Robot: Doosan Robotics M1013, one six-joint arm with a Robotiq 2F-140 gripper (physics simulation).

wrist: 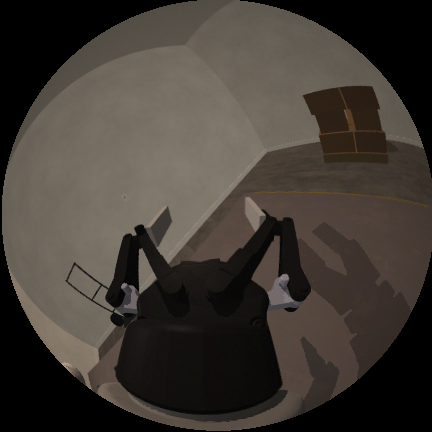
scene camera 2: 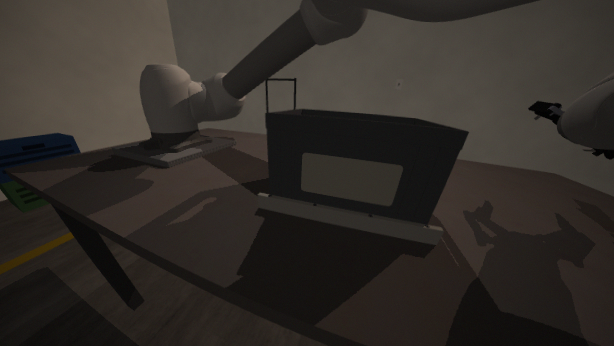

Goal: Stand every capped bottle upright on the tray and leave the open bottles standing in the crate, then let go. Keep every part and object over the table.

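Places are measured from the arm's base along level axes (x ahead, y left, z up), in millimetres.
Pixels of known places: gripper, between the fingertips: (wrist: 206,209); arm's base, origin of its link: (scene camera 2: 178,143).
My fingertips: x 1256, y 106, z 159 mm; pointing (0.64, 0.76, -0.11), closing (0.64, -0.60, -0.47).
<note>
Ahead of a thing's pixels: the offset from my fingertips to its middle. "spot": to the spot under its first point. Level surfaces: height alone.
A dark grey, open-topped crate {612 mm back, 252 mm right, 93 mm down} (scene camera 2: 350,170) with a pale blank label stands on the table in the scene view; its high walls hide its inside. A low pale bar {spot: 608 mm back, 356 mm right, 160 mm down} (scene camera 2: 345,217) runs along its near foot; I cannot tell whether it is part of the tray. No bottle, capped or open, can be made out in either view. My gripper (wrist: 206,209) is open, with its two pads wide apart and nothing between them. In the scene view its black finger (scene camera 2: 544,108) shows at the far right, raised above the table and well apart from the crate.
The table {181 mm down} (scene camera 2: 185,250) (wrist: 240,240) carries the arm's base (scene camera 2: 167,105) at the back left. A thin black frame (scene camera 2: 295,94) (wrist: 75,263) rises behind the crate. Blue (scene camera 2: 40,147) and green (scene camera 2: 25,196) bins are beyond the left edge. Brown boxes (wrist: 337,145) stand on the floor.
</note>
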